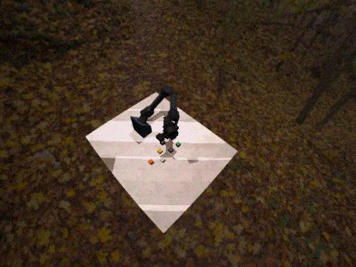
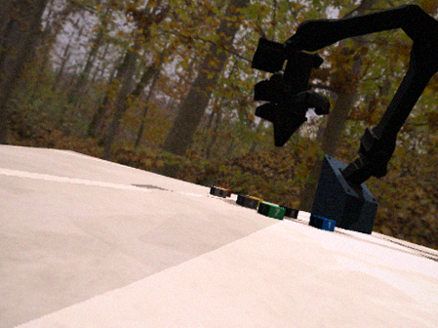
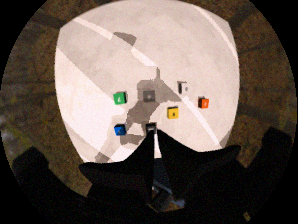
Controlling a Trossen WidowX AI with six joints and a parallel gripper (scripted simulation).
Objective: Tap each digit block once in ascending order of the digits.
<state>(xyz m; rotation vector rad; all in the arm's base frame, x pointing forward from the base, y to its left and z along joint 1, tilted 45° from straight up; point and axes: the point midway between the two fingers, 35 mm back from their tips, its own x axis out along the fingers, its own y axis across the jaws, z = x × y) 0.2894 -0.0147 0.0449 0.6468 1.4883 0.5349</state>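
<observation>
Now: the orange block 10 mm behind my gripper tip, 190 mm to the right of it and 130 mm below it. The rest, counted from my gripper tip: grey block 40 mm ahead, 130 mm below; black block 70 mm behind, 130 mm below; yellow block 20 mm behind, 70 mm to the right, 130 mm below.
</observation>
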